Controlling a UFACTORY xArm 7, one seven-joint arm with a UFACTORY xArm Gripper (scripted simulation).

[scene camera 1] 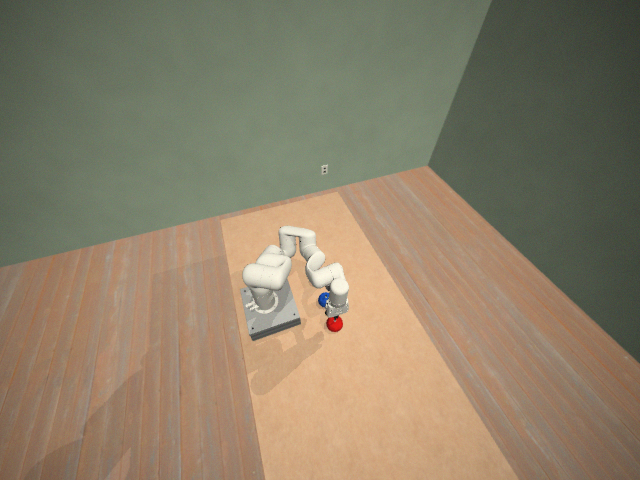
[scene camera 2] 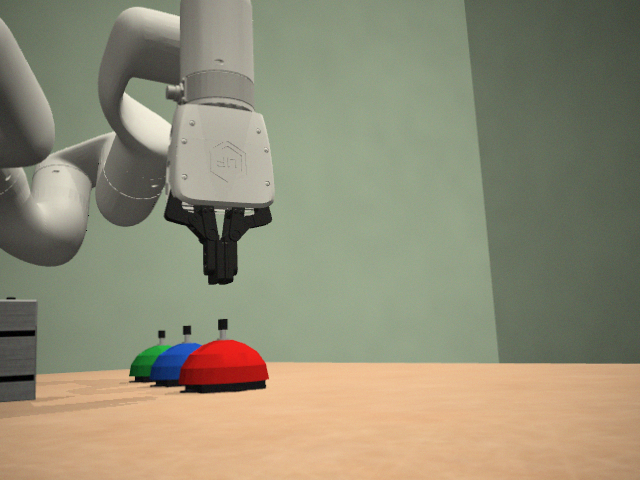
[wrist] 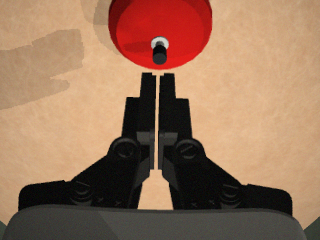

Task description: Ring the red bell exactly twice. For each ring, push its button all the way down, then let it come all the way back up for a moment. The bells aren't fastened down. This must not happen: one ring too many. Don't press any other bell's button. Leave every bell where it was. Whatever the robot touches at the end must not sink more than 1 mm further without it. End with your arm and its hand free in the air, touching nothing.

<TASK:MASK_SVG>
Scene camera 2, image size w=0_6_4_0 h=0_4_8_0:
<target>my gripper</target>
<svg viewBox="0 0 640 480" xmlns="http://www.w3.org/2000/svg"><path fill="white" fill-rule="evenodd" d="M204 98L188 102L177 107L175 110L169 137L170 145L168 145L165 180L167 205L164 218L167 221L187 226L198 237L199 242L203 244L204 275L208 275L208 284L215 285L219 283L219 285L226 285L232 283L234 276L237 275L237 241L250 228L265 226L272 221L269 208L274 202L275 195L272 158L263 116L255 113L252 106L234 99ZM216 215L224 215L221 238L218 235Z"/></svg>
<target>red bell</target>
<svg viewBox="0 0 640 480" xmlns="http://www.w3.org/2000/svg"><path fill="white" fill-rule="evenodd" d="M180 369L178 384L183 384L185 389L189 389L182 390L180 393L206 394L266 389L266 380L269 379L266 363L256 350L244 343L226 338L228 319L218 319L220 338L217 338L217 341L202 345L192 352Z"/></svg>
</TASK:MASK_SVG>
